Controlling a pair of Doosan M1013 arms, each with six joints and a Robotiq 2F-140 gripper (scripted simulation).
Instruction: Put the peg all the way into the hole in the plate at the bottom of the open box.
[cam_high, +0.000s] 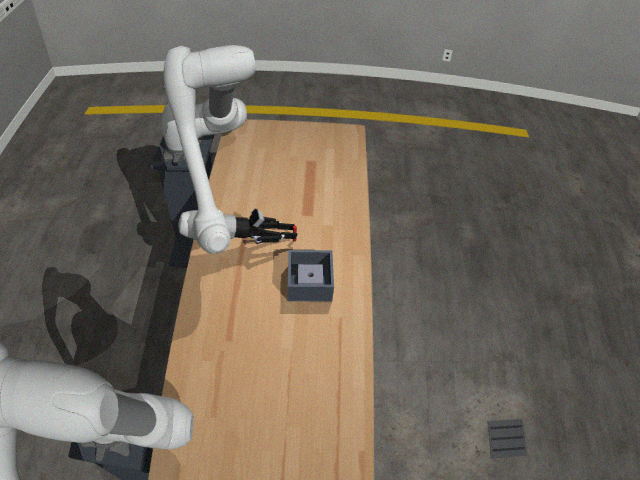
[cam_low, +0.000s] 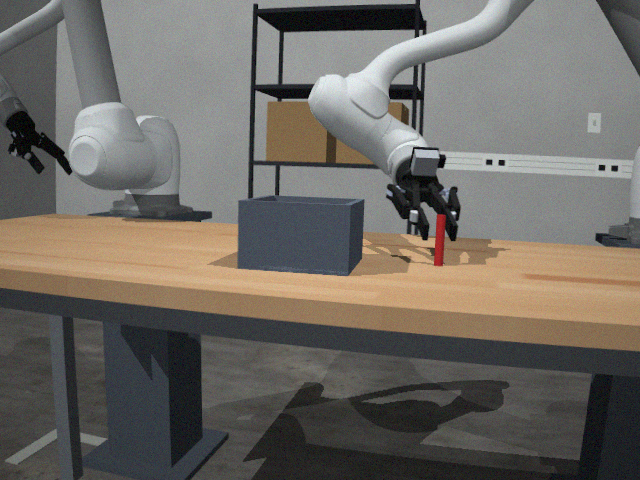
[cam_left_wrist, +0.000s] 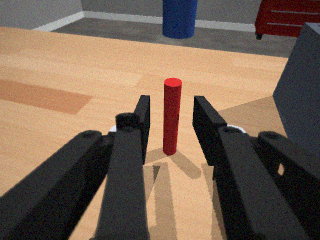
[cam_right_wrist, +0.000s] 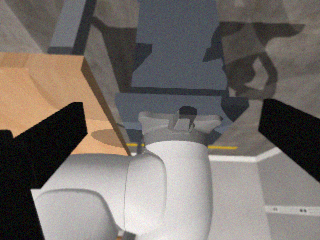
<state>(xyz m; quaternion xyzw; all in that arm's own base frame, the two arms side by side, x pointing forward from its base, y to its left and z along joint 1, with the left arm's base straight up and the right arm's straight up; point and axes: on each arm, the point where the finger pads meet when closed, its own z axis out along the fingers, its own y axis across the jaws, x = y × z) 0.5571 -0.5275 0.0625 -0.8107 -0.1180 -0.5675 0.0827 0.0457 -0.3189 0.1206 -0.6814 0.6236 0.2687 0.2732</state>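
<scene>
Now: the red peg 30 mm ahead of my left hand, 20 mm below it and 10 mm to the left of it. Round my left hand: grey box 190 mm to the right, 100 mm ahead, 40 mm below; grey plate 190 mm to the right, 100 mm ahead, 20 mm below.
</scene>
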